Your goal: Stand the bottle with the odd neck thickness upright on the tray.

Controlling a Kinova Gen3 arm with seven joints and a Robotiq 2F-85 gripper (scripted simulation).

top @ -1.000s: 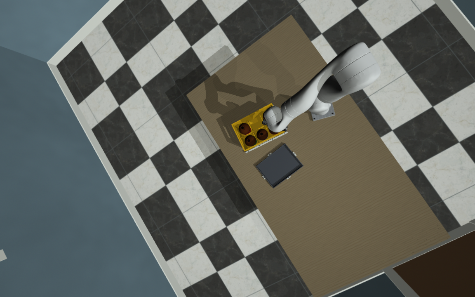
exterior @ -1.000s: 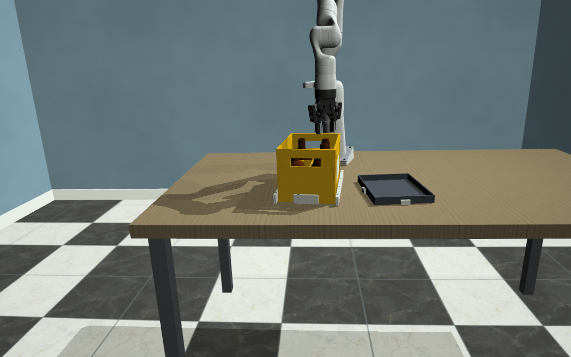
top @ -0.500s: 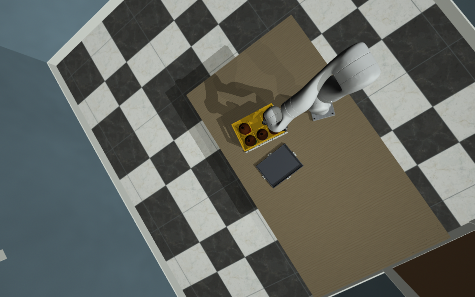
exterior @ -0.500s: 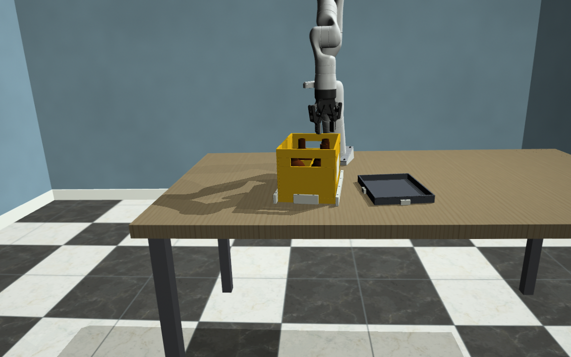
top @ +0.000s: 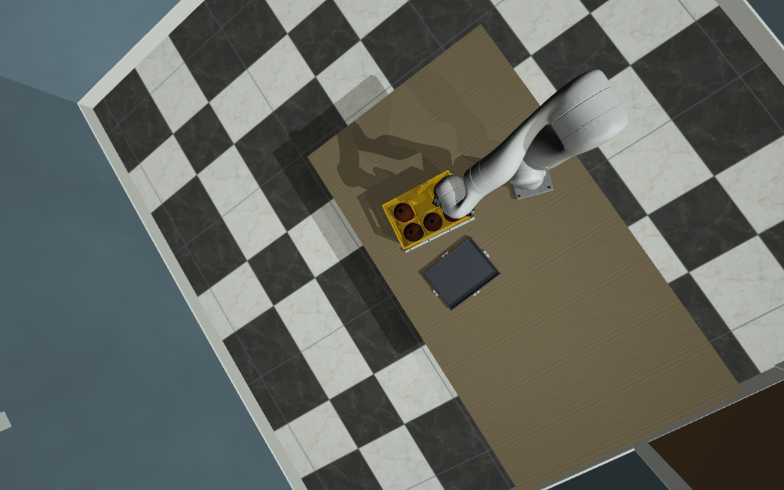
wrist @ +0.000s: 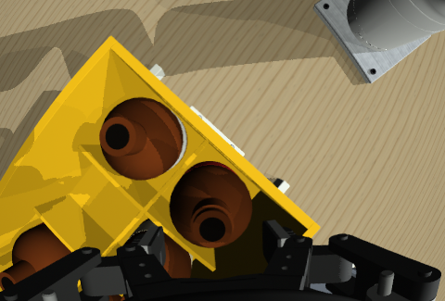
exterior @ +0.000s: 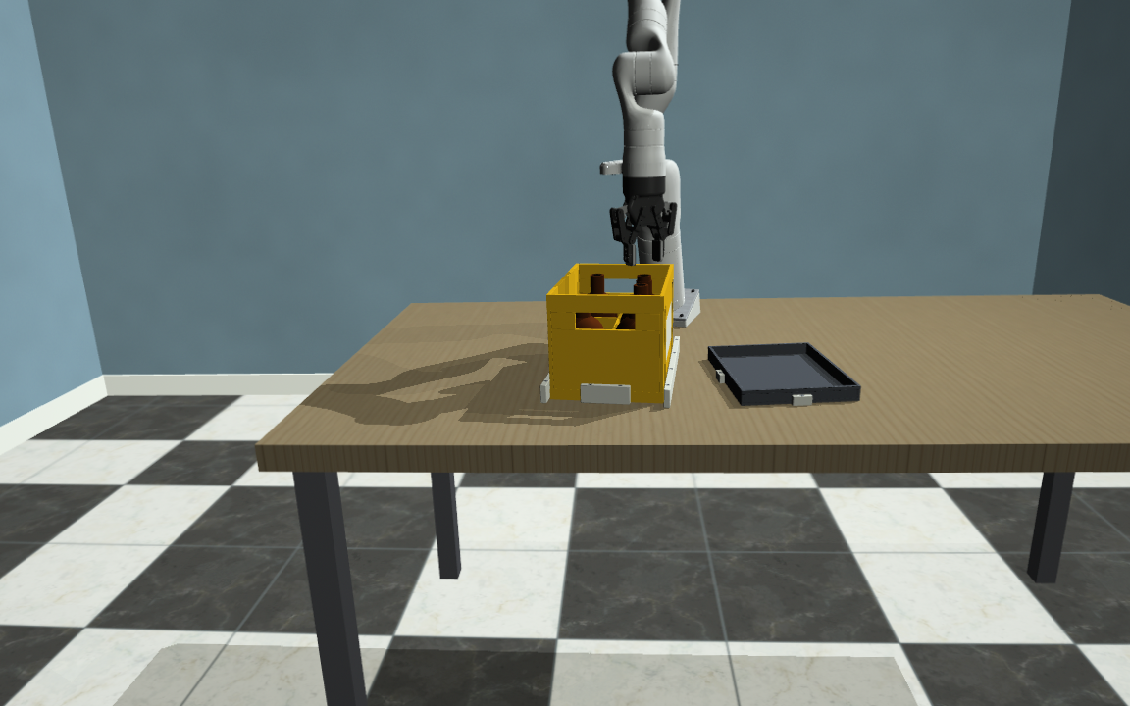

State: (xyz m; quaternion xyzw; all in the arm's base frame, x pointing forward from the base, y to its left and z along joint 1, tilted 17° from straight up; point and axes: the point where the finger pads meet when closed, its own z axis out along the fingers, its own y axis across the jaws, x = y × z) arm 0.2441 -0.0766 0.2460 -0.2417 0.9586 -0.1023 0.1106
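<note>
Right now the brown bottle is 11 cm below my hand. Round my hand: yellow crate (12 cm below, 7 cm to the right, 7 cm ahead); then dark tray (20 cm to the left, 19 cm below, 15 cm ahead).
</note>
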